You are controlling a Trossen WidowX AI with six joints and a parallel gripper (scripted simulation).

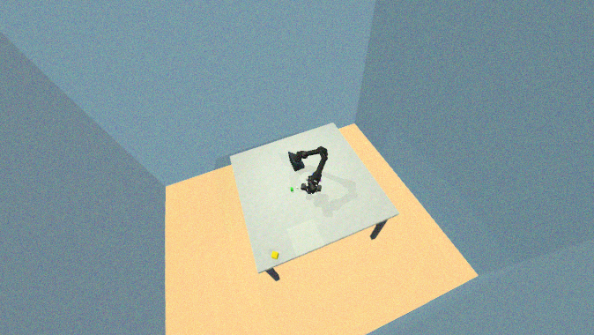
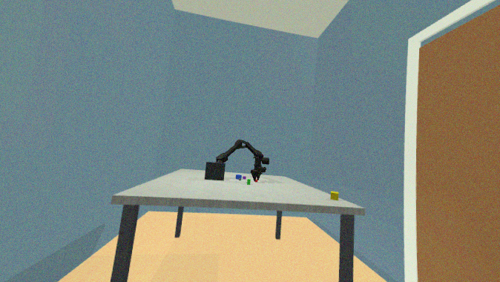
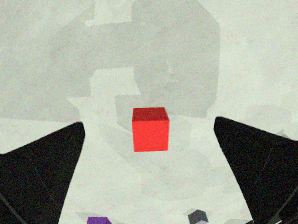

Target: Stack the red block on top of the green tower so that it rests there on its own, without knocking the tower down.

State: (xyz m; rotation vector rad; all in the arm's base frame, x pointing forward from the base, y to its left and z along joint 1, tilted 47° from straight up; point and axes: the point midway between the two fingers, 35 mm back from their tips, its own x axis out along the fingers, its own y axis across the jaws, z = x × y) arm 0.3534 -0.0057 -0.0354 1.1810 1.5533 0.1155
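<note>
The red block is right at my gripper tip. Round my gripper tip: small purple block 80 mm behind, 140 mm to the left; then blue block 140 mm behind, 120 mm to the left, 10 mm above; then yellow block 360 mm ahead, 550 mm to the right, 10 mm above.
</note>
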